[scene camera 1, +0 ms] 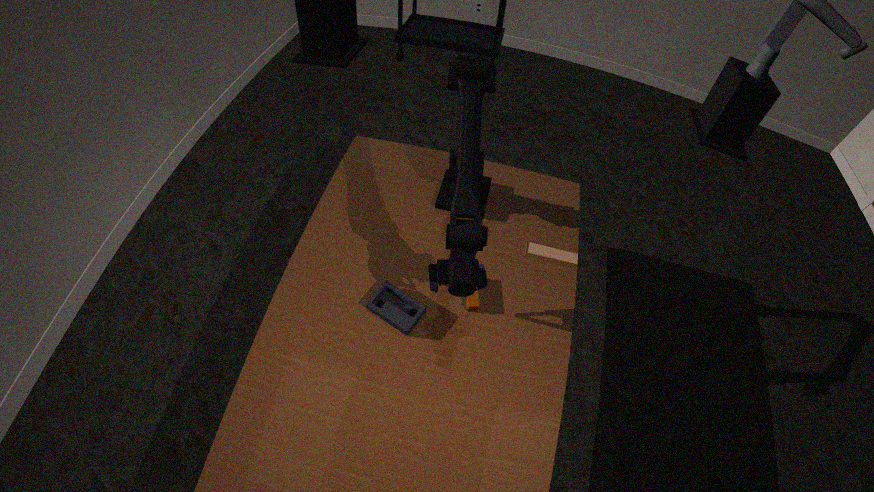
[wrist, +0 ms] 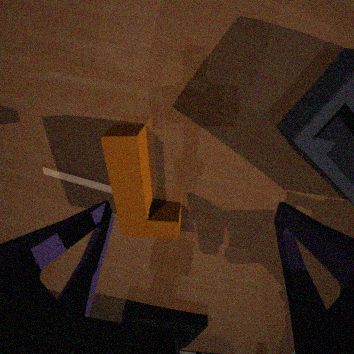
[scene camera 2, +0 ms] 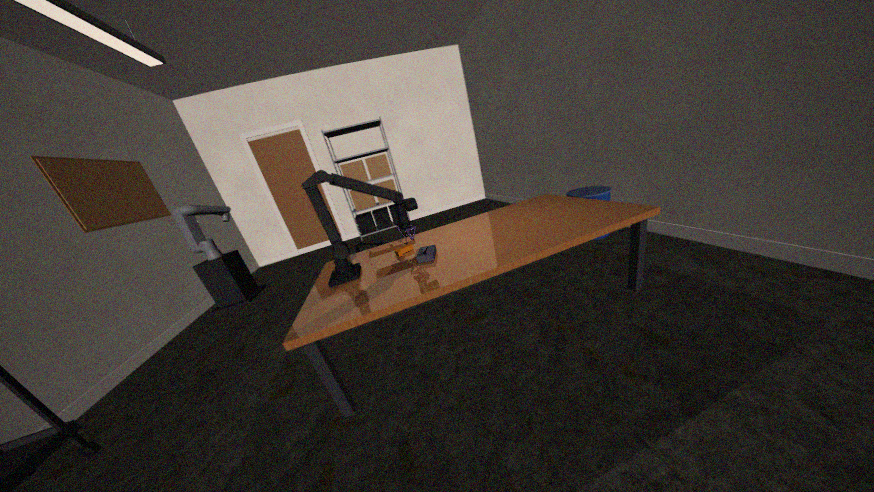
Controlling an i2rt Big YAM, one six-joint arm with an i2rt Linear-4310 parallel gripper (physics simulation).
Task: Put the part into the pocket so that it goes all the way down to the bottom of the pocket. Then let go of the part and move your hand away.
Labels:
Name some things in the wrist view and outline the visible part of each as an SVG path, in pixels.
The gripper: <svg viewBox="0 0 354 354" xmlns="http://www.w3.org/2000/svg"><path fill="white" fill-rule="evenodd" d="M280 201L277 205L274 225L288 299L295 354L354 354L354 238L328 227L286 202ZM295 237L337 279L340 285L340 294L328 309L326 309L305 267ZM108 200L103 200L58 222L0 243L0 354L177 354L173 336L165 331L148 326L88 316L113 223L113 214ZM93 230L81 259L59 296L55 299L40 281L41 269Z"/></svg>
An orange part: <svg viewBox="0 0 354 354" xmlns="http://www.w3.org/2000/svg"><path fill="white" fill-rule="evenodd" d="M113 124L100 138L122 235L179 238L180 202L152 200L145 124Z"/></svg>

